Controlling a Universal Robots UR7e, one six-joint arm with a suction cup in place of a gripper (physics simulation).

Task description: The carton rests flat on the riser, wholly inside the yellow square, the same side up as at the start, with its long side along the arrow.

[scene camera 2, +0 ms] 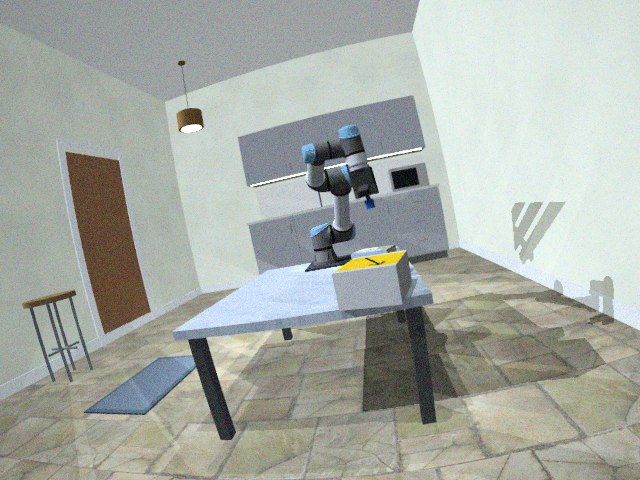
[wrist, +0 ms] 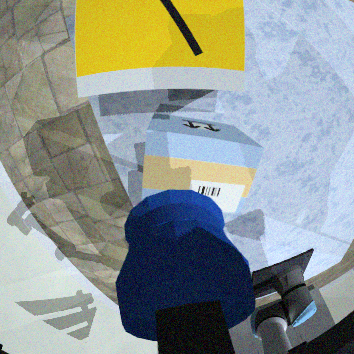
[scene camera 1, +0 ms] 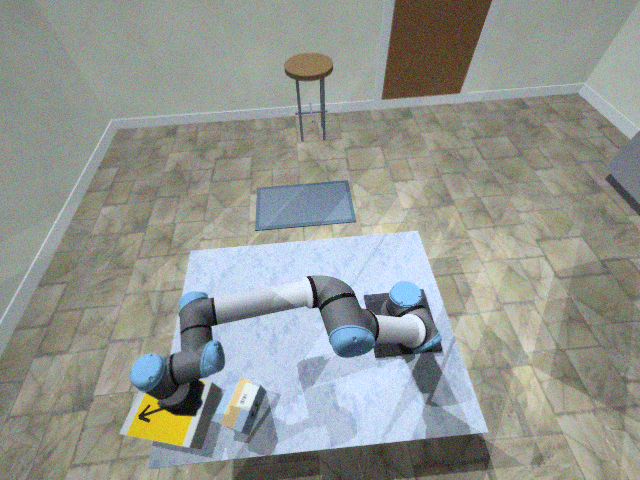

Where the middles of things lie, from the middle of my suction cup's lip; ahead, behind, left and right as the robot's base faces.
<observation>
Right now my suction cup is 240 mm above the carton (scene camera 1: 239, 406), 70 mm past it and 30 mm to the left of it. The rest, counted from my suction cup: riser (scene camera 2: 380, 280) (240 mm below, 170 mm ahead).
</observation>
